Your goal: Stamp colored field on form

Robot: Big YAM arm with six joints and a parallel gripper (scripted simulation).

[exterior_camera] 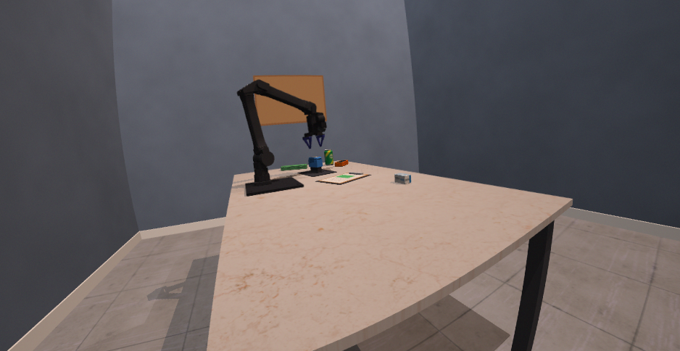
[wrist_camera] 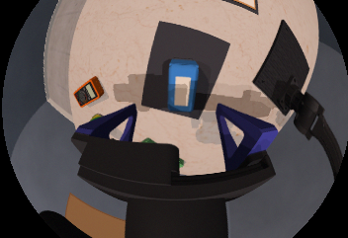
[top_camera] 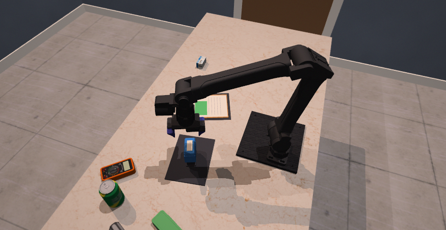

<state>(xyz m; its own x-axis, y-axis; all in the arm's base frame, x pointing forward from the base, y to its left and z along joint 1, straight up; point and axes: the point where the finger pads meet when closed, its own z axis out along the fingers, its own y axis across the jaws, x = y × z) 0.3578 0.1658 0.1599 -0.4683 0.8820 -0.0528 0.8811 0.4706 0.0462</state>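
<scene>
Right now the stamp is 10 mm behind my hand and 120 mm below it. Also, from my hand: form: 70 mm ahead, 300 mm to the right, 170 mm below; then dark mat: 10 mm behind, 170 mm below; then green flat object: 100 mm behind, 310 mm to the left, 160 mm below.
</scene>
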